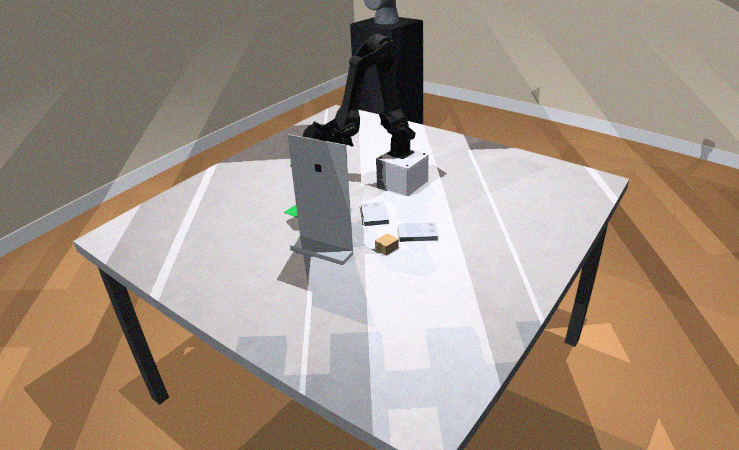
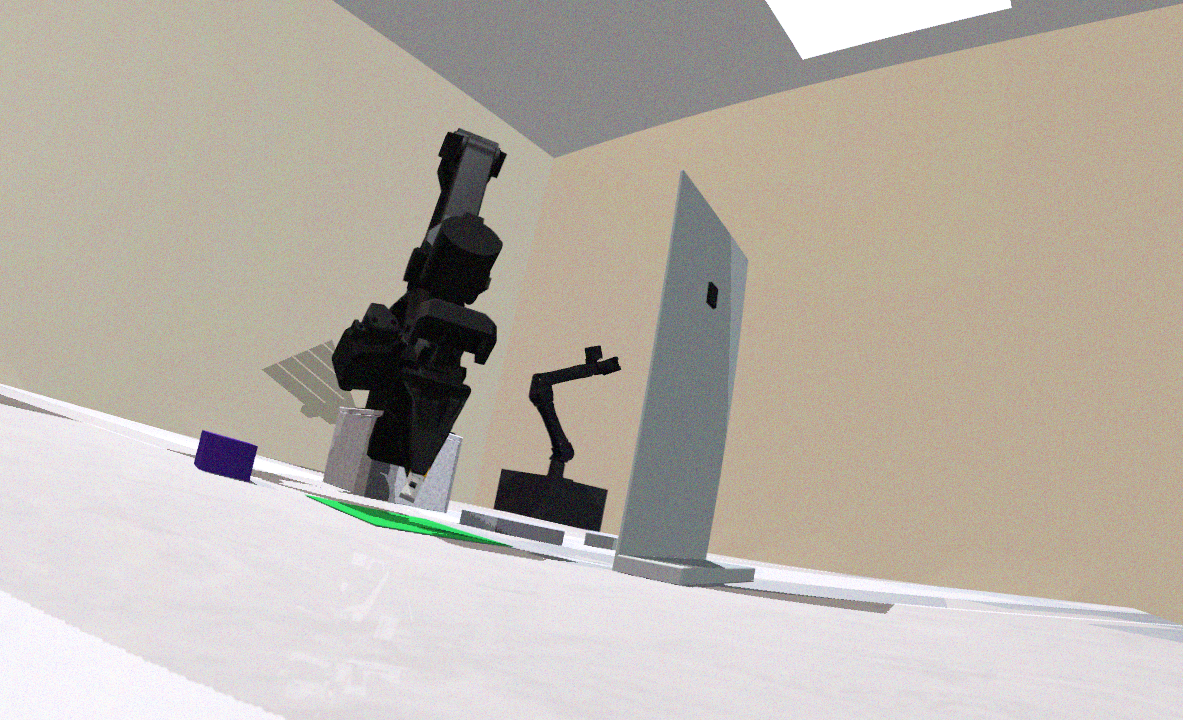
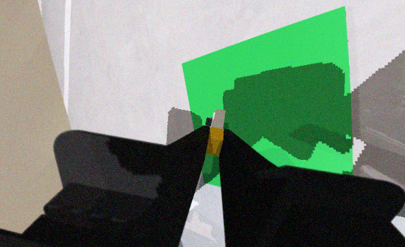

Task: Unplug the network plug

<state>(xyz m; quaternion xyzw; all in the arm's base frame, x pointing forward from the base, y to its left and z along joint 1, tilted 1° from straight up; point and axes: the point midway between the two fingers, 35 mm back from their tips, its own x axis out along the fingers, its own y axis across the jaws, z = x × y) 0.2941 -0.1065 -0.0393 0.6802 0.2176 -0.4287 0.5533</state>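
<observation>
Right now the green marked square is 10 mm behind my gripper tip and 40 mm below it. Round my gripper tip: yellow network plug right at my gripper tip; then upright panel 120 mm ahead, 180 mm to the left, 110 mm above; then thin pale tab 10 mm ahead, 10 mm to the right.
</observation>
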